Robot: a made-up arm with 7 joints.
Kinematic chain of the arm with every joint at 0, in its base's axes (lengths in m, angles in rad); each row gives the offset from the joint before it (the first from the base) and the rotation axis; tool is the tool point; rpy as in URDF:
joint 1: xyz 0 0 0.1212 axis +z
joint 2: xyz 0 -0.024 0.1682 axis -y
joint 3: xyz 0 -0.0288 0.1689 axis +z
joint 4: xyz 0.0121 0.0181 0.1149 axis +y
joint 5: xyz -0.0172 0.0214 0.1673 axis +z
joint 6: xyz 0 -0.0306 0.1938 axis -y
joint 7: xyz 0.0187 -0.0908 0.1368 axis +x
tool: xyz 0 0 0 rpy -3.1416 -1.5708 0
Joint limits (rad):
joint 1: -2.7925..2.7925
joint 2: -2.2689..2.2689
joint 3: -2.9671..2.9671
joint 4: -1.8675..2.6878
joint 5: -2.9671..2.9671
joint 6: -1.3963..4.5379
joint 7: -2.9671..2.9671
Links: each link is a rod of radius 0.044 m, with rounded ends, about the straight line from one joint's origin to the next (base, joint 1, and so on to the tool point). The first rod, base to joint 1, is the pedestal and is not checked.
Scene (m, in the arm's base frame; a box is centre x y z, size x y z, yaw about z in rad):
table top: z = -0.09
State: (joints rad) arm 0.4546 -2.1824 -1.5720 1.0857 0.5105 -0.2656 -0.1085
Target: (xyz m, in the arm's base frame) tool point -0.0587 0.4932 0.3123
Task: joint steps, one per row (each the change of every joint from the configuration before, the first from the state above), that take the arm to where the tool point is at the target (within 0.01 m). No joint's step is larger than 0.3 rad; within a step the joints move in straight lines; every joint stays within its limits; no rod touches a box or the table.
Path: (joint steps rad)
1: 0.2701 -0.0108 -0.0542 0.0355 -0.0334 -0.1413 0.0000
2: 0.2700 -0.0108 -0.0542 0.0355 -0.0333 -0.1414 0.0000
3: 0.2701 -0.0108 -0.0542 0.0354 -0.0334 -0.1413 0.0000
4: 0.2700 -0.0108 -0.0542 0.0355 -0.0334 -0.1414 0.0000
5: 0.2701 -0.0109 -0.0542 0.0355 -0.0333 -0.1413 0.0000
6: 0.2701 -0.0108 -0.0542 0.0355 -0.0334 -0.1413 0.0000
7: 0.2700 -0.0108 -0.0542 0.0354 -0.0333 -0.1414 0.0000
8: 0.2701 -0.0108 -0.0542 0.0355 -0.0334 -0.1413 0.0000

